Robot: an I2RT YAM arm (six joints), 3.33 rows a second.
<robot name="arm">
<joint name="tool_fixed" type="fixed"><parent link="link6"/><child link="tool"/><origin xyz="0 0 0" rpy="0 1.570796 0"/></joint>
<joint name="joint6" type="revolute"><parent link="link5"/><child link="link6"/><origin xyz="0.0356 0 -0.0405" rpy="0 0 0"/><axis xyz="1 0 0"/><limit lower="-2.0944" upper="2.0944"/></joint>
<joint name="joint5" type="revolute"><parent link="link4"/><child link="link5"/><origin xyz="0.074 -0.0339 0.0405" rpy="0 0 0"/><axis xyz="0 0 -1"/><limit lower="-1.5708" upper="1.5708"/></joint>
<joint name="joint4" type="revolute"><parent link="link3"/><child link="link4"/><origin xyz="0.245 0.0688 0.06" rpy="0 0 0"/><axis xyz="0 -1 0"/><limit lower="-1.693" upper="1.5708"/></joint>
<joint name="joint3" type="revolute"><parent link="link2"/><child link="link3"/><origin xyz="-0.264 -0.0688 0" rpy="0 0 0"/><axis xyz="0 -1 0"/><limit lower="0" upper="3.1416"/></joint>
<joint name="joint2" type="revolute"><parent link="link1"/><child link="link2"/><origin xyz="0.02 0.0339 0.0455" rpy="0 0 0"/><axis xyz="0 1 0"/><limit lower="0" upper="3.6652"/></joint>
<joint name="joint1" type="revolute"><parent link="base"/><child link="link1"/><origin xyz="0 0 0.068" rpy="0 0 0"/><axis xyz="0 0 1"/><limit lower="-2.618" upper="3.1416"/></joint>
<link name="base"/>
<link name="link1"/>
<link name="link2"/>
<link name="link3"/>
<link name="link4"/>
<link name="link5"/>
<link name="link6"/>
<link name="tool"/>
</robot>
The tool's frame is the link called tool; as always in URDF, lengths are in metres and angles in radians.
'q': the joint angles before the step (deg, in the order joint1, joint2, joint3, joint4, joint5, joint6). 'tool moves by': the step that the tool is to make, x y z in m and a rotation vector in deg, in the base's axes. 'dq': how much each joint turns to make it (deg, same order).
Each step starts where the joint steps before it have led.
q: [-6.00, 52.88, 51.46, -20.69, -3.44, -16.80]
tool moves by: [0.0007, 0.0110, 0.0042, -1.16, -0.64, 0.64]
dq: [3.56, 0.01, 0.69, 0.05, 3.12, 0.05]
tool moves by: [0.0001, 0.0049, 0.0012, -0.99, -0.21, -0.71]
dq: [1.81, 0.00, 0.18, 0.06, 2.70, 0.00]
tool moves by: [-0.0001, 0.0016, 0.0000, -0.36, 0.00, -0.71]
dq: [0.68, -0.02, -0.01, -0.02, 1.43, 0.17]
